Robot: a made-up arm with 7 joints. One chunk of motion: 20 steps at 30 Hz.
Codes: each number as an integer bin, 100 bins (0 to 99) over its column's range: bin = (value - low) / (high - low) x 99, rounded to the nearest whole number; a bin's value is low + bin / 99 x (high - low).
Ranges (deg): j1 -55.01..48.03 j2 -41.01..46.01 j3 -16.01..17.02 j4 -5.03..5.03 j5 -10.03..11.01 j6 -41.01..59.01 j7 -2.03..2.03
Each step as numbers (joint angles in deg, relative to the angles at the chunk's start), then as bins.
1 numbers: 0.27 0.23 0.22 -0.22 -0.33 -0.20 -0.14
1 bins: 53 47 49 47 46 40 46
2 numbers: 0.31 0.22 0.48 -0.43 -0.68 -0.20 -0.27
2 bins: 53 47 49 45 44 40 43
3 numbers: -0.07 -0.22 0.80 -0.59 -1.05 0.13 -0.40
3 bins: 53 46 50 44 42 41 40
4 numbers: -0.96 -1.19 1.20 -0.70 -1.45 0.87 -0.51
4 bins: 52 45 52 43 40 41 37
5 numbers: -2.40 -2.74 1.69 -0.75 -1.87 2.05 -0.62
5 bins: 51 44 53 42 38 43 34
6 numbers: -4.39 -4.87 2.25 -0.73 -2.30 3.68 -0.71
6 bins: 49 41 55 42 36 44 32
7 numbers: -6.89 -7.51 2.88 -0.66 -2.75 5.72 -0.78
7 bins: 46 38 57 43 34 46 30
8 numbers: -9.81 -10.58 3.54 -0.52 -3.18 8.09 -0.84
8 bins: 43 35 59 44 32 49 29
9 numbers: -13.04 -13.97 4.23 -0.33 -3.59 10.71 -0.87
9 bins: 40 31 61 46 30 51 28
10 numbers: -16.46 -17.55 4.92 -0.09 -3.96 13.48 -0.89
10 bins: 37 27 63 49 29 54 28
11 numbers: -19.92 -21.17 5.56 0.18 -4.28 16.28 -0.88
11 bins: 34 23 65 51 27 57 28
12 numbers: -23.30 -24.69 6.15 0.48 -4.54 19.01 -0.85
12 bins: 30 19 66 54 26 59 29
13 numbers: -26.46 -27.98 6.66 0.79 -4.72 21.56 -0.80
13 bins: 27 15 68 57 25 62 30
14 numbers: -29.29 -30.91 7.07 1.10 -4.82 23.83 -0.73
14 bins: 25 11 69 60 25 64 32
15 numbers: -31.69 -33.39 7.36 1.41 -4.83 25.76 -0.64
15 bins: 22 9 70 63 24 66 34
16 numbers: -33.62 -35.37 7.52 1.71 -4.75 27.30 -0.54
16 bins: 21 6 71 66 25 68 36
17 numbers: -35.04 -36.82 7.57 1.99 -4.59 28.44 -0.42
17 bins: 19 5 71 69 26 69 39
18 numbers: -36.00 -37.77 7.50 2.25 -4.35 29.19 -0.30
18 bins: 18 4 70 72 27 69 42
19 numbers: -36.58 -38.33 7.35 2.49 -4.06 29.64 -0.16
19 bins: 18 3 70 74 28 70 46
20 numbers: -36.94 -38.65 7.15 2.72 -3.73 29.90 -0.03
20 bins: 17 3 69 76 30 70 49
